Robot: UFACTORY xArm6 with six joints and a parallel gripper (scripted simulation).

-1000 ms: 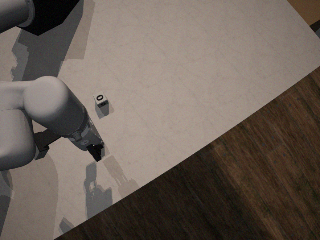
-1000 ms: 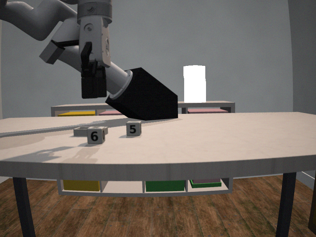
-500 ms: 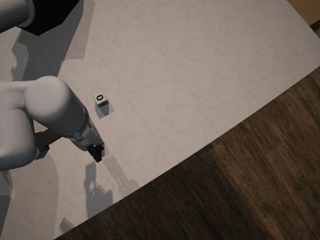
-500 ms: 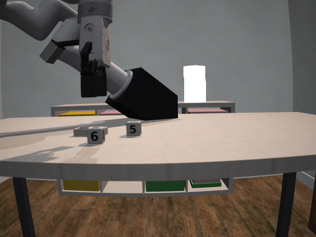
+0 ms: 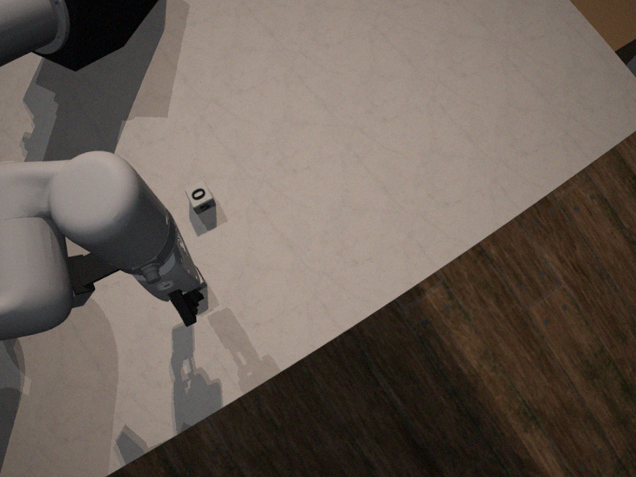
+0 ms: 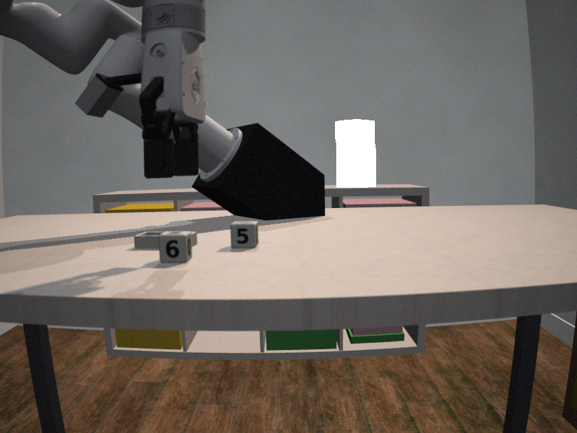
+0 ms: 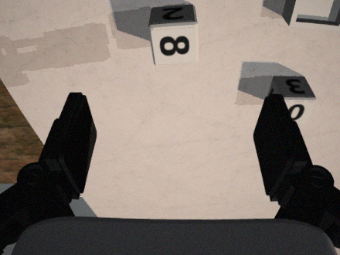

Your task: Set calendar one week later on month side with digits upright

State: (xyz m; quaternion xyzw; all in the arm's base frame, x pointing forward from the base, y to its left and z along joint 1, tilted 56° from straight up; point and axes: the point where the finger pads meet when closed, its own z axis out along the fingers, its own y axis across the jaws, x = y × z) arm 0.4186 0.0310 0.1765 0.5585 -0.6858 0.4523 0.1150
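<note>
Now: the white cube 9 cm below my hand. From my hand the other things lie so: grey tray 12 cm behind, 1 cm to the right, 10 cm below.
</note>
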